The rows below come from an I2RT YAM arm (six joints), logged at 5 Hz.
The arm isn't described. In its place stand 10 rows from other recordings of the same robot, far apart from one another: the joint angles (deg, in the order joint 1, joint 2, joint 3, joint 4, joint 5, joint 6), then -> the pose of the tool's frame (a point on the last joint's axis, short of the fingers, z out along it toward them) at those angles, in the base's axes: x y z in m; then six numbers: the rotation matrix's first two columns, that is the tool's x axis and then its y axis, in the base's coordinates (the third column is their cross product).
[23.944, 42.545, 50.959, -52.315, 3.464, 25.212] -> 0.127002, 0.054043, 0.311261, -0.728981, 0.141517, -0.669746, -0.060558, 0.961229, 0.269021
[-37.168, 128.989, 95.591, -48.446, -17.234, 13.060] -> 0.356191, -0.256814, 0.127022, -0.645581, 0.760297, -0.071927, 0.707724, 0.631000, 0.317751
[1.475, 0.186, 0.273, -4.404, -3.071, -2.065] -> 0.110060, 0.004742, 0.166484, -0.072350, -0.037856, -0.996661, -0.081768, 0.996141, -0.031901
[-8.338, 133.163, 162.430, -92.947, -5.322, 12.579] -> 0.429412, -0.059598, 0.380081, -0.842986, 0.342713, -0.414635, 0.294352, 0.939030, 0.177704
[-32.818, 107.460, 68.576, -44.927, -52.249, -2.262] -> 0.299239, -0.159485, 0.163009, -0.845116, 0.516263, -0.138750, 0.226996, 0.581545, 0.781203
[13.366, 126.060, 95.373, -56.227, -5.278, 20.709] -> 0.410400, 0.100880, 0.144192, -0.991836, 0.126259, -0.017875, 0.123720, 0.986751, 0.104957
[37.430, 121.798, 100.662, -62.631, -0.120, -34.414] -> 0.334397, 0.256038, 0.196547, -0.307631, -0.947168, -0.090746, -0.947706, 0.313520, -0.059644
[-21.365, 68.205, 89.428, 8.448, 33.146, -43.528] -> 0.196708, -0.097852, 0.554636, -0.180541, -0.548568, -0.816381, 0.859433, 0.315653, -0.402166
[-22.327, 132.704, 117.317, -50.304, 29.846, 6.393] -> 0.450567, -0.204192, 0.204769, -0.779983, 0.424730, -0.459599, 0.609657, 0.681457, -0.404889
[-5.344, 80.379, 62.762, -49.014, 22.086, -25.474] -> 0.267563, -0.038472, 0.258614, -0.926108, -0.313651, -0.209638, -0.181138, 0.857131, -0.482199
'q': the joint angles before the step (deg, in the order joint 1, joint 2, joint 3, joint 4, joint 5, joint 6). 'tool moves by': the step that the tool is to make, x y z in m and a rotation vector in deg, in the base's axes. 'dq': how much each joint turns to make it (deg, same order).
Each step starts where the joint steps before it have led.
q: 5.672 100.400 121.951 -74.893 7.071 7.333
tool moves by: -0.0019 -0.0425 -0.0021 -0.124 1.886 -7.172
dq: -7.204 0.006 0.005 -1.880 0.027 -0.059
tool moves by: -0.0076 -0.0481 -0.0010 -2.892 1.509 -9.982
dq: -7.943 -0.014 -0.013 -1.224 3.645 -0.007
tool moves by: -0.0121 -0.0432 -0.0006 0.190 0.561 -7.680
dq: -7.721 0.006 0.014 -0.596 -0.069 -0.003
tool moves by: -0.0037 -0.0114 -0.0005 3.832 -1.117 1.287
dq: -2.643 0.003 -0.026 0.027 -5.485 -1.136
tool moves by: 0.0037 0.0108 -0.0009 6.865 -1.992 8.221
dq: 0.900 0.047 -0.074 -0.272 -9.964 -2.292
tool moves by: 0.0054 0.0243 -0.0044 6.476 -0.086 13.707
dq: 3.144 0.458 -0.141 -2.308 -10.778 -5.926
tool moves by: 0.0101 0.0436 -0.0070 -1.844 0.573 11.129
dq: 7.723 0.087 -1.486 0.307 0.026 -4.059
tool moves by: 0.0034 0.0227 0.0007 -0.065 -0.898 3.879
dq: 3.932 0.004 -0.032 0.953 -0.001 0.064
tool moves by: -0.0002 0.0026 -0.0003 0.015 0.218 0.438
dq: 0.442 -0.002 -0.030 -0.190 0.002 0.003
